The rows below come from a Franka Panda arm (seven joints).
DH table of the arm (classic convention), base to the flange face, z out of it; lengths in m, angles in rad. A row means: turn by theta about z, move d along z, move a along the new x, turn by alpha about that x. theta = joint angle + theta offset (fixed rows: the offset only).
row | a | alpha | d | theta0
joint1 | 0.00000 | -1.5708 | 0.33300 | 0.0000
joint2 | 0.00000 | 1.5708 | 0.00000 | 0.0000
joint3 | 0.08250 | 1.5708 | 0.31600 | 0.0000
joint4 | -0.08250 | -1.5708 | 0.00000 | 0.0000
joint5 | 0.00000 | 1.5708 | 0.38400 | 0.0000
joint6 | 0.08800 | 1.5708 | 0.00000 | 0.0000
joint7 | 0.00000 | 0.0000 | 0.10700 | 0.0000
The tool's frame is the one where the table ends.
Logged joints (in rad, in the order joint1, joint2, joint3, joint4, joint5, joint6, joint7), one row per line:
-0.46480 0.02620 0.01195 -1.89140 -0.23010 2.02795 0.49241
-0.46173 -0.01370 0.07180 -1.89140 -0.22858 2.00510 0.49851
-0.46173 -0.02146 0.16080 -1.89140 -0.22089 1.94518 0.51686
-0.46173 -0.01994 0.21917 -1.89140 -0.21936 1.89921 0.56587
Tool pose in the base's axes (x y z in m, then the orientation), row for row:
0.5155 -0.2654 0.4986 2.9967 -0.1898 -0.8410
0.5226 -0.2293 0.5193 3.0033 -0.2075 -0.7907
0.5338 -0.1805 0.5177 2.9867 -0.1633 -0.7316
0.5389 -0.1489 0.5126 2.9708 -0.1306 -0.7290
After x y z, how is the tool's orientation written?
As angles about the fixed x, y, z axes (roll, pitch, yaw), in radians.
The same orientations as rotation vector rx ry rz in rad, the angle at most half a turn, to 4 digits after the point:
2.6643 -1.2136 0.1677
2.6937 -1.1470 0.2032
2.7346 -1.0674 0.1428
2.7358 -1.0614 0.0897

